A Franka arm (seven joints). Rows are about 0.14 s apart.
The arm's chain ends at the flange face. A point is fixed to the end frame.
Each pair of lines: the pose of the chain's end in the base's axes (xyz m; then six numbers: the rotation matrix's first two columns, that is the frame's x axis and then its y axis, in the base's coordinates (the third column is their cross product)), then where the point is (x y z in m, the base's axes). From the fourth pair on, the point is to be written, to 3 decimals.
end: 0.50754 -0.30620 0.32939 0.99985 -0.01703 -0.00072 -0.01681 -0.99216 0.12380
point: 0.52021 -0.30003 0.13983
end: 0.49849 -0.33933 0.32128 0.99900 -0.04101 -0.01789 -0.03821 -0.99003 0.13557
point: 0.50796 -0.33559 0.13147
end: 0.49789 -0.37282 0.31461 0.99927 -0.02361 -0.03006 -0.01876 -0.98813 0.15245
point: 0.50490 -0.37210 0.12466
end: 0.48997 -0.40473 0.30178 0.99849 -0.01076 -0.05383 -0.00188 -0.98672 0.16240
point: 0.492 -0.406 0.112
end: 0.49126 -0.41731 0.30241 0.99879 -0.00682 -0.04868 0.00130 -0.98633 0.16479
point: 0.495 -0.419 0.112
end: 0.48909 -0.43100 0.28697 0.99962 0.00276 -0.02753 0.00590 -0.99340 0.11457
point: 0.497 -0.423 0.097
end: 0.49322 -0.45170 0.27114 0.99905 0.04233 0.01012 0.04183 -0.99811 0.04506
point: 0.507 -0.430 0.083
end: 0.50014 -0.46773 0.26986 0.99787 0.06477 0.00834 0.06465 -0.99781 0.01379
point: 0.513 -0.440 0.082
